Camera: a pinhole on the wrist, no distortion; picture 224 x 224 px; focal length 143.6 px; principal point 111.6 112.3 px. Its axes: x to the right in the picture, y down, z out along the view. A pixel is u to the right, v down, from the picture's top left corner.
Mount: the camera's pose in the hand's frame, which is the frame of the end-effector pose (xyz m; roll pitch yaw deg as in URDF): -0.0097 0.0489 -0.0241 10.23 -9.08 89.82
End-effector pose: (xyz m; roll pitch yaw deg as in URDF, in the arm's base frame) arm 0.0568 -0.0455 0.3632 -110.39 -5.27 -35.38
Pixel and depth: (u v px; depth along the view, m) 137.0 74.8 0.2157
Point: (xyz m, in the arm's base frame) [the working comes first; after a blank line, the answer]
In the camera's frame: 0.0382 -0.0563 0.2157

0.2212 0.0233 0.2572
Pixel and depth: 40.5 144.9 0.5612
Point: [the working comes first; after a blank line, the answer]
In the camera's frame: -0.2779 0.1274 0.5612

0.3530 0.4538 0.4815
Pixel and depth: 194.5 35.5 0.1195
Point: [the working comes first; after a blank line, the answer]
In the camera's frame: 0.0690 -0.0639 0.1195

0.1564 -0.0535 0.2449
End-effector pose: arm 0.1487 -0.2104 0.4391 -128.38 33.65 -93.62
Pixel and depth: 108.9 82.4 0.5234
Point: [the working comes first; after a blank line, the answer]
In the camera's frame: -0.0098 -0.1090 0.5234

0.5352 -0.2509 0.1198
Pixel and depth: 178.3 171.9 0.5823
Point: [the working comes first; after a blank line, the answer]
In the camera's frame: 0.2705 0.2417 0.5823

0.5305 0.1967 0.0517
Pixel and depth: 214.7 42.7 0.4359
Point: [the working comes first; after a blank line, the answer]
In the camera's frame: 0.3130 -0.2113 0.4359

0.2905 -0.1794 -0.1196
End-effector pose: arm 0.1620 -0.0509 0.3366 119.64 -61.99 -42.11
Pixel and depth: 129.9 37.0 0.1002
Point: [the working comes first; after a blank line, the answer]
In the camera's frame: 0.0128 -0.0525 0.1002

0.1232 -0.1247 0.3933
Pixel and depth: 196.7 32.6 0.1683
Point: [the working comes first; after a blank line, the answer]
In the camera's frame: 0.0997 -0.0934 0.1683

0.0540 -0.1982 0.4540
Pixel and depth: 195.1 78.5 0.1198
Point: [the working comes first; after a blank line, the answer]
In the camera's frame: 0.0697 -0.0282 0.1198

0.0605 -0.1408 0.3893
